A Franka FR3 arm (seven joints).
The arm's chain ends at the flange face. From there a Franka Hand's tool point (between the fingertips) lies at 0.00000 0.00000 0.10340 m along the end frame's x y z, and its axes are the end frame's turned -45 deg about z.
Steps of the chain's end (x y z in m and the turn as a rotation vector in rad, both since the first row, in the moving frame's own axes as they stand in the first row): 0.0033, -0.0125, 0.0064, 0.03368, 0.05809, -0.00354; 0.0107, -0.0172, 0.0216, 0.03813, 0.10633, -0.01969; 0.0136, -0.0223, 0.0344, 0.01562, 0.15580, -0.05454; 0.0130, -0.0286, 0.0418, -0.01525, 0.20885, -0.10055; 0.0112, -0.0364, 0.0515, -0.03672, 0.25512, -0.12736; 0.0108, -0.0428, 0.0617, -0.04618, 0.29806, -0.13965
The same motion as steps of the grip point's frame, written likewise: 0.0179, -0.0047, 0.0062, -0.01726, 0.06489, -0.00354; 0.0303, 0.0003, 0.0209, -0.04822, 0.10215, -0.01969; 0.0381, 0.0037, 0.0331, -0.09912, 0.12121, -0.05454; 0.0443, 0.0045, 0.0395, -0.15846, 0.13690, -0.10055; 0.0508, 0.0022, 0.0481, -0.20636, 0.15443, -0.12736; 0.0577, 0.0008, 0.0570, -0.24341, 0.17811, -0.13965
